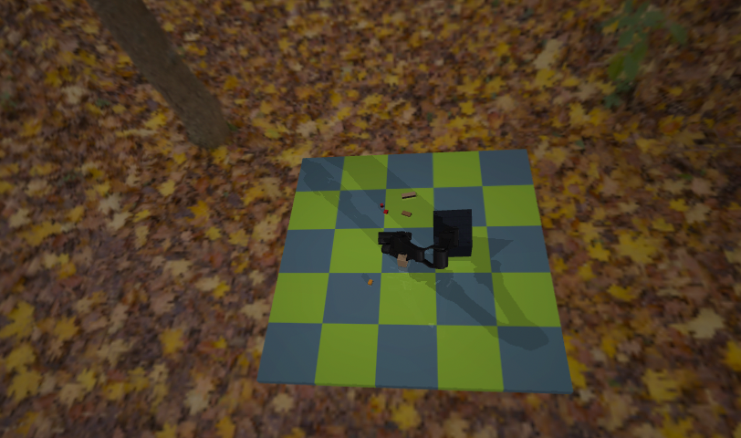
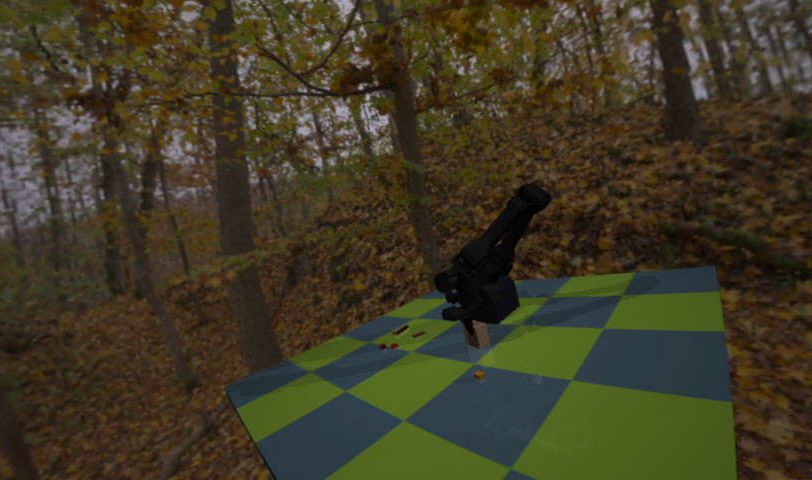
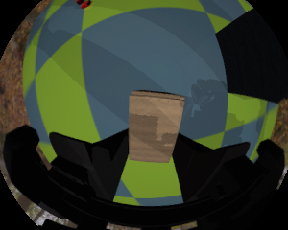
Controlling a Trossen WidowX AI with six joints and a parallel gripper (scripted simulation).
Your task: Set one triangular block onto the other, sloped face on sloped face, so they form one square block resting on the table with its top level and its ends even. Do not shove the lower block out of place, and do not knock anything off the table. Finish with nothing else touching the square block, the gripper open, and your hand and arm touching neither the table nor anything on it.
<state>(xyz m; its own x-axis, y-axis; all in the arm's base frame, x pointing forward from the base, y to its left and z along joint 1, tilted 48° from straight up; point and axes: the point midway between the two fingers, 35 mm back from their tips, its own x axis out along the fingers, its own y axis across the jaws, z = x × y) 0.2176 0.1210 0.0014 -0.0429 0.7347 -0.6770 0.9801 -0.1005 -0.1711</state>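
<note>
Right now my gripper tip is 1 cm to the right of the triangular block and 1 cm below it. Also, from my gripper tip: small orange cube 15 cm ahead, 11 cm to the left, 4 cm below.
</note>
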